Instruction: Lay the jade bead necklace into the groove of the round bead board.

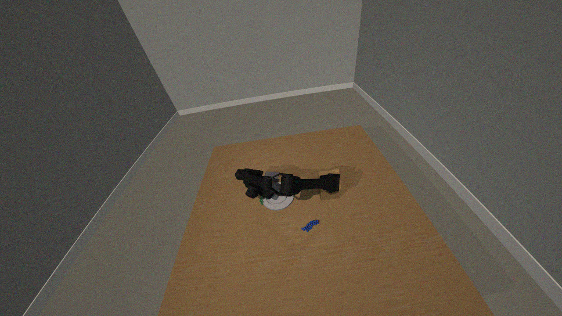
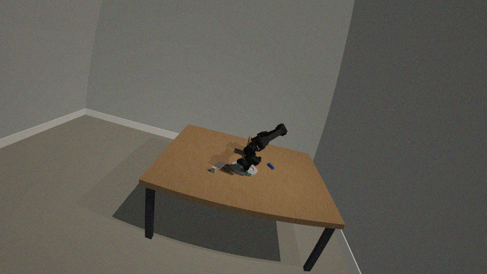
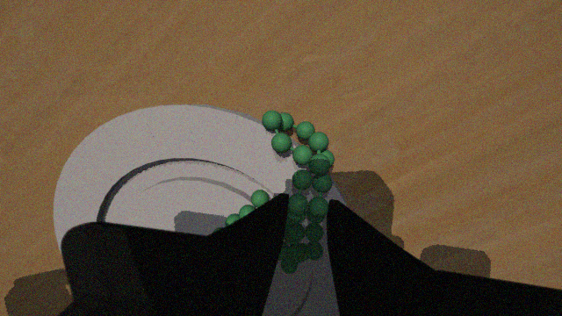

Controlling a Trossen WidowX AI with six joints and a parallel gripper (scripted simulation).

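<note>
Right now the round bead board is 90 mm behind my gripper tip, 20 mm below it and 10 mm to the right of it. Also, from my gripper tip: pale block 210 mm to the right, 100 mm ahead, 10 mm below; flat grey plate 180 mm to the right, 40 mm behind, 20 mm below.
</note>
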